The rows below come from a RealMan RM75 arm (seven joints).
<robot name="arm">
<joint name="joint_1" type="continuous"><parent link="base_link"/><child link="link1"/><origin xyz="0 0 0.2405" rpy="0 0 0"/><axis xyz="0 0 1"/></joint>
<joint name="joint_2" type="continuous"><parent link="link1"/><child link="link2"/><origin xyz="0 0 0" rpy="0 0 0"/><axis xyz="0 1 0"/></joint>
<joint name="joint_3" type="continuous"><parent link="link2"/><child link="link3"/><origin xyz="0 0 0.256" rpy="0 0 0"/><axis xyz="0 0 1"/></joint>
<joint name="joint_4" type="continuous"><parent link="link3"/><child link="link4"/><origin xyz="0 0 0" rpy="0 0 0"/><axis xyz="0 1 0"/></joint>
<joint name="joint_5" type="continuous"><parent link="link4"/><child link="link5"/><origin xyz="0 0 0.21" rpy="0 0 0"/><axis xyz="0 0 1"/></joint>
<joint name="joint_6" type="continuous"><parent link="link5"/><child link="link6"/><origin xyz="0 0 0" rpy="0 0 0"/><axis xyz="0 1 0"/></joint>
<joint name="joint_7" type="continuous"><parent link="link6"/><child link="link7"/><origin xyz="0 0 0.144" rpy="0 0 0"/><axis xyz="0 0 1"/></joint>
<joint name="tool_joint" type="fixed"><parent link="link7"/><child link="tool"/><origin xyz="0 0 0" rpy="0 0 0"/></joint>
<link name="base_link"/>
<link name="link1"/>
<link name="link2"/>
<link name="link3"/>
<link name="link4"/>
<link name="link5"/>
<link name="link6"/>
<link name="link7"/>
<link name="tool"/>
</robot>
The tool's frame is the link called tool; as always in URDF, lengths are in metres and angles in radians. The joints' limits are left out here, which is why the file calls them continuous.
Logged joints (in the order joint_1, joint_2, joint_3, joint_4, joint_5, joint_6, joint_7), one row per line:
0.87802, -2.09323, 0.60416, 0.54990, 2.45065, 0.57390, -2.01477
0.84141, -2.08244, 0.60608, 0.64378, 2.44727, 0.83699, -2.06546
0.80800, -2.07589, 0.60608, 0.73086, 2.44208, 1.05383, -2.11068
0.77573, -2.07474, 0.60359, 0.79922, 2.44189, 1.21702, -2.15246
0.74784, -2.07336, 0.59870, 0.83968, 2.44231, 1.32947, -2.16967
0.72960, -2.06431, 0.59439, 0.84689, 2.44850, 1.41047, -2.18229
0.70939, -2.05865, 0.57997, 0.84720, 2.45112, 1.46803, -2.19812
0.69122, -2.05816, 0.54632, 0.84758, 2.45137, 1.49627, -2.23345
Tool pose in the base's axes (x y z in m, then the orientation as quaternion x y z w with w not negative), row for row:
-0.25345, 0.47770, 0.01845, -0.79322, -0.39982, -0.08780, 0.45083
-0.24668, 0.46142, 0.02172, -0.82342, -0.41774, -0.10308, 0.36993
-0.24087, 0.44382, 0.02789, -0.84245, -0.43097, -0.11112, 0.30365
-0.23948, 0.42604, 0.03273, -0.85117, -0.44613, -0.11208, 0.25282
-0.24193, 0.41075, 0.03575, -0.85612, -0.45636, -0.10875, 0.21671
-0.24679, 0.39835, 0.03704, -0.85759, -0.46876, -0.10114, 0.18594
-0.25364, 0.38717, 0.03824, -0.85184, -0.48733, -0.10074, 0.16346
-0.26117, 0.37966, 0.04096, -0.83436, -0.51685, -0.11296, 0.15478
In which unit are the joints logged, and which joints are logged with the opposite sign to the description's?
The joints are logged in radians. Opposite sign: joint_1.
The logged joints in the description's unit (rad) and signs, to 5 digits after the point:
-0.87802, -2.09323, 0.60416, 0.54990, 2.45065, 0.57390, -2.01477
-0.84141, -2.08244, 0.60608, 0.64378, 2.44727, 0.83699, -2.06546
-0.80800, -2.07589, 0.60608, 0.73086, 2.44208, 1.05383, -2.11068
-0.77573, -2.07474, 0.60359, 0.79922, 2.44189, 1.21702, -2.15246
-0.74784, -2.07336, 0.59870, 0.83968, 2.44231, 1.32947, -2.16967
-0.72960, -2.06431, 0.59439, 0.84689, 2.44850, 1.41047, -2.18229
-0.70939, -2.05865, 0.57997, 0.84720, 2.45112, 1.46803, -2.19812
-0.69122, -2.05816, 0.54632, 0.84758, 2.45137, 1.49627, -2.23345

